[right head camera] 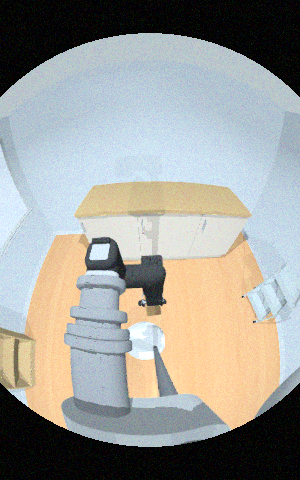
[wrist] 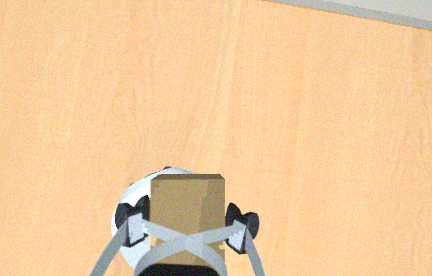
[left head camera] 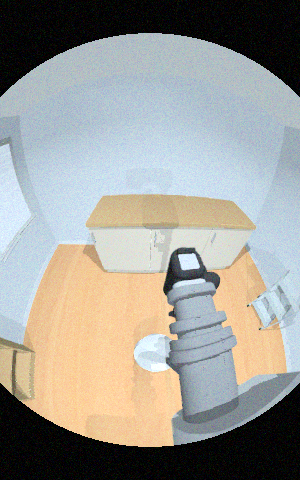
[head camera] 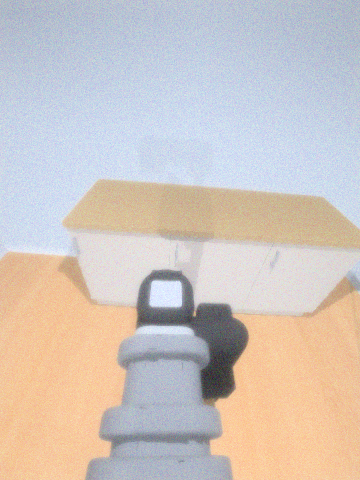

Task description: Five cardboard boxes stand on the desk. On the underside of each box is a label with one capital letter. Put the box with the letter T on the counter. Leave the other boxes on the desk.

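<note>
A brown cardboard box is held between the two dark fingertips of my gripper. The gripper is shut on the box and points down over the floor, in front of the counter. No letter on the box can be read, and its underside is hidden. The counter has a wooden top and white doors and stands ahead against the wall. The desk and the other boxes do not show in these views.
My round white base is below the arm. A white cart stands at the right wall. A wooden shelf unit stands at the left edge. The counter's lower edge shows at the wrist view's top right.
</note>
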